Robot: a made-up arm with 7 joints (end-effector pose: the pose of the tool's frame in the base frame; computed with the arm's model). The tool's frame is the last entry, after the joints.
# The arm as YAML. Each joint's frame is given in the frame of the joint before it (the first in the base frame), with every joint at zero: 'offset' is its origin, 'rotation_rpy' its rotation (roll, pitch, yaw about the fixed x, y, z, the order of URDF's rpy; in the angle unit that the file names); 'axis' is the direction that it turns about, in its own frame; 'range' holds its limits. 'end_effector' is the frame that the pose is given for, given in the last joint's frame.
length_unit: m
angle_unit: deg
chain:
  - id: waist
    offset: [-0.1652, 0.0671, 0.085]
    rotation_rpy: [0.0, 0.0, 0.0]
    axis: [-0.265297, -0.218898, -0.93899]
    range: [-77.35, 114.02]
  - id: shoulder
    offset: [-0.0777, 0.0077, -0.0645]
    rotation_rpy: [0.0, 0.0, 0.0]
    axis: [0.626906, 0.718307, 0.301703]
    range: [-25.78, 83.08]
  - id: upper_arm
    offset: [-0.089, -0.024, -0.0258]
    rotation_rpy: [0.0, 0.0, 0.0]
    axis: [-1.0, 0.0, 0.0]
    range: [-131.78, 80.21]
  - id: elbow
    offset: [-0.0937, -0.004, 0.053]
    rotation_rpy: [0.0, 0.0, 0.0]
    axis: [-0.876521, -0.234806, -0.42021]
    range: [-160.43, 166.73]
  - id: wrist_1
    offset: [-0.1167, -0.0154, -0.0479]
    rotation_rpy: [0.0, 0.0, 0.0]
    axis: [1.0, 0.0, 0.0]
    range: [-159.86, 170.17]
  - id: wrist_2
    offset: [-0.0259, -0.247, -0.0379]
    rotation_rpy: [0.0, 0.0, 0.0]
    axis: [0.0, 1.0, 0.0]
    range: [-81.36, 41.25]
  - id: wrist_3
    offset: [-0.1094, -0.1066, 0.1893]
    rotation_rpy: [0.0, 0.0, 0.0]
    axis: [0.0, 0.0, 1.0]
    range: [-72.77, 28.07]
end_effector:
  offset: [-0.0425, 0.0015, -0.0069]
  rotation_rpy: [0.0, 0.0, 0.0]
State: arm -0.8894 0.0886 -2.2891 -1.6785 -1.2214 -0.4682 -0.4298
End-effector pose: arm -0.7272 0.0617 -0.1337 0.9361 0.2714 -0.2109 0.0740
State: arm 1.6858 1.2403 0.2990 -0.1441 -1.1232 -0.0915 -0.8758
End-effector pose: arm -0.5661 0.3151 0.3334 -0.2832 0.0641 -0.7215 0.6286
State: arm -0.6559 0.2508 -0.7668 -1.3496 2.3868 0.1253 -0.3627
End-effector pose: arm -0.7110 -0.3256 0.3103 -0.4866 -0.4740 0.0493 0.7322
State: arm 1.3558 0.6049 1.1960 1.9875 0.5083 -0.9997 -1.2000
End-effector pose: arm -0.5758 0.6661 0.0506 -0.7604 -0.5655 -0.0019 0.3194
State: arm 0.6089 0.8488 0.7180 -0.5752 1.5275 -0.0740 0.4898
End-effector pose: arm -0.8586 0.1066 -0.1523 0.7909 -0.0460 -0.0680 0.6065
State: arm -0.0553 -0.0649 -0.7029 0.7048 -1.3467 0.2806 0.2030
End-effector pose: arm -0.6620 0.1342 0.3571 -0.5467 0.2231 -0.1448 0.7939
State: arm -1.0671 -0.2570 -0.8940 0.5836 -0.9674 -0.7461 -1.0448
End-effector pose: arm -0.4188 -0.6082 0.0825 0.1488 -0.3746 -0.1167 0.9077
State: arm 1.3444 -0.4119 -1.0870 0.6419 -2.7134 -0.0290 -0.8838
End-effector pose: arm 0.0781 0.4682 -0.2144 0.8404 -0.2111 0.4636 0.1852
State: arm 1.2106 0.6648 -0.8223 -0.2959 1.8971 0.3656 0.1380
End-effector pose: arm -0.2074 0.6633 -0.1719 0.8735 -0.4471 0.1925 0.0081
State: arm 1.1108 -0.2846 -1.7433 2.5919 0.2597 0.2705 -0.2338
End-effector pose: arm -0.4231 0.6509 -0.0743 -0.1524 -0.0163 -0.9413 0.3007
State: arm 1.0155 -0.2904 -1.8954 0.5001 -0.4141 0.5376 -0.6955
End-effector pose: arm -0.6896 0.1591 -0.2971 0.3676 0.0065 -0.6276 0.6863
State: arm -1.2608 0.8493 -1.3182 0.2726 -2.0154 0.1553 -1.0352
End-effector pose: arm 0.1647 -0.2634 0.2396 -0.2841 0.1101 0.3617 0.8811
